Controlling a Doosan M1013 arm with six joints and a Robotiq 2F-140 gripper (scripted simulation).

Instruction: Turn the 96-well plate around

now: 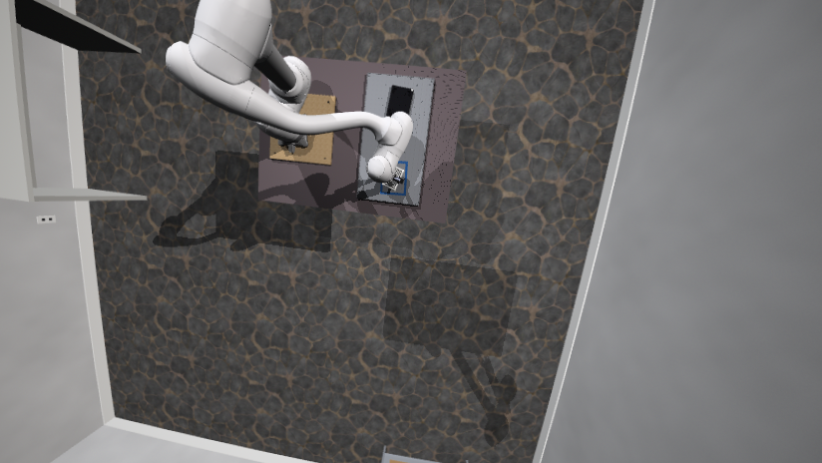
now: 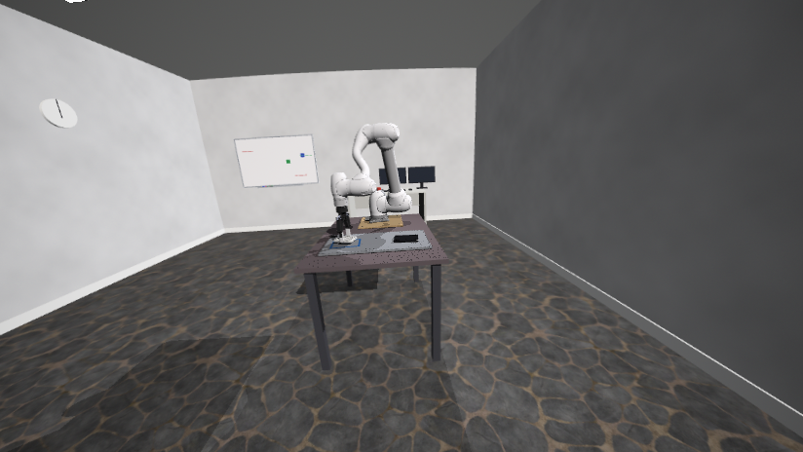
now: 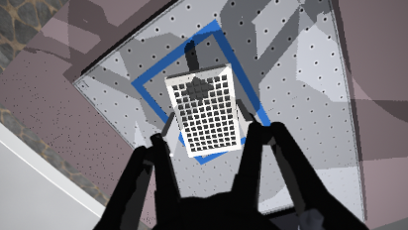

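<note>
The black plate nest N1 is 41 cm to the left of my hand, 5 cm below it and 1 cm ahead of it. From my hand the other things lie so: small white corner mark: 48 cm to the left, 7 cm ahead, 4 cm below; white 96-well plate: 2 cm below.
</note>
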